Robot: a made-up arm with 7 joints. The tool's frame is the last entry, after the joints.
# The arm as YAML. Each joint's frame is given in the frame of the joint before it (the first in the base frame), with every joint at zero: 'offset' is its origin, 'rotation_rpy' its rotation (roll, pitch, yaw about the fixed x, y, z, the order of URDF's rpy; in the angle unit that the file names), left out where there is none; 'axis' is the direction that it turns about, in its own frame. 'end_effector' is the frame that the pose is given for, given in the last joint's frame.
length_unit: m
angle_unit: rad
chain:
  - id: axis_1
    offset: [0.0, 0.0, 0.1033]
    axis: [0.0, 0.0, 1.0]
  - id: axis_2
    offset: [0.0, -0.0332, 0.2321]
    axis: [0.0, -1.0, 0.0]
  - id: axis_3
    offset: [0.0, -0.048, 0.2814]
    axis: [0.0, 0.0, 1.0]
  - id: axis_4
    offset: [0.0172, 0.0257, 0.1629]
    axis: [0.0, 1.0, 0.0]
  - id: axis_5
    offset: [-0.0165, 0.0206, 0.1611]
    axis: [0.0, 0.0, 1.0]
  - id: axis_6
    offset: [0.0, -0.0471, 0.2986]
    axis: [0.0, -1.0, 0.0]
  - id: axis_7
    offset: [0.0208, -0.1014, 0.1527]
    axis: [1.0, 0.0, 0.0]
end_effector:
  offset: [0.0, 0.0, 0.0]
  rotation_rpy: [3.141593, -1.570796, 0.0]
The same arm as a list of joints. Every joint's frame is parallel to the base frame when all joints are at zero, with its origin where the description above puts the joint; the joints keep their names.
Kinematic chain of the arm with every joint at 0, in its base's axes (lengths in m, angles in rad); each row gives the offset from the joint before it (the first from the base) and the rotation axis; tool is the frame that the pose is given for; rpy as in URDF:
axis_1: xyz 0.0000 0.0000 0.1033 axis +z
axis_2: xyz 0.0000 -0.0332 0.2321 axis -y
axis_3: xyz 0.0000 -0.0480 0.2814 axis +z
axis_4: xyz 0.0172 0.0257 0.1629 axis +y
axis_5: xyz -0.0165 0.0206 0.1611 axis +z
axis_6: xyz 0.0000 -0.0471 0.2986 axis -y
axis_7: xyz 0.0208 -0.1014 0.1527 axis +x
tool: xyz 0.0000 0.0000 0.0000 rpy -3.1416 -1.5708 0.0000

